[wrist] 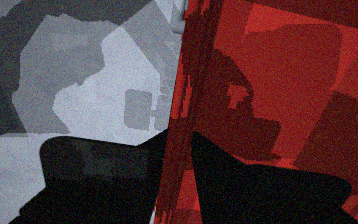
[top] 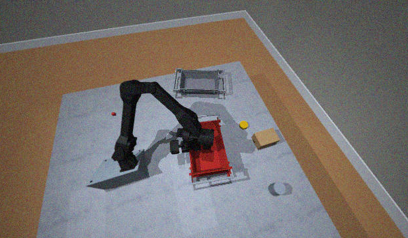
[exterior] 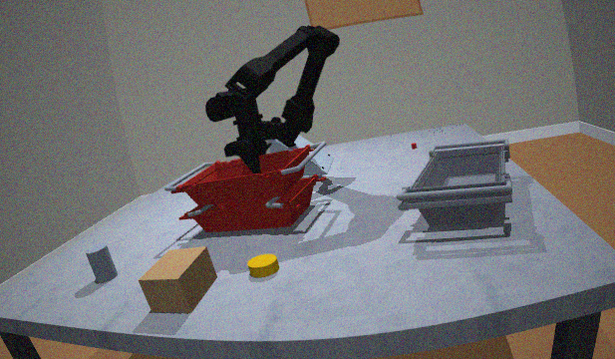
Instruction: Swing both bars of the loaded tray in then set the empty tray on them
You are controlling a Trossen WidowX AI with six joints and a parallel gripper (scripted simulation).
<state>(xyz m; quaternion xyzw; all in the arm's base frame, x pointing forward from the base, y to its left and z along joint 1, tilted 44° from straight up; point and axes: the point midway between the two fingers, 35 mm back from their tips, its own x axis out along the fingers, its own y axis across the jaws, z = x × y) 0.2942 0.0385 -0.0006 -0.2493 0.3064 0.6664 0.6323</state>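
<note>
The red tray lies 7 cm ahead of my gripper tip and 3 cm above it. The rest, counted from my gripper tip: tan box: 42 cm ahead, 5 cm below; then grey cylinder: 37 cm ahead, 26 cm to the right, 5 cm below; then yellow disc: 34 cm ahead, 11 cm to the left, 7 cm below.
</note>
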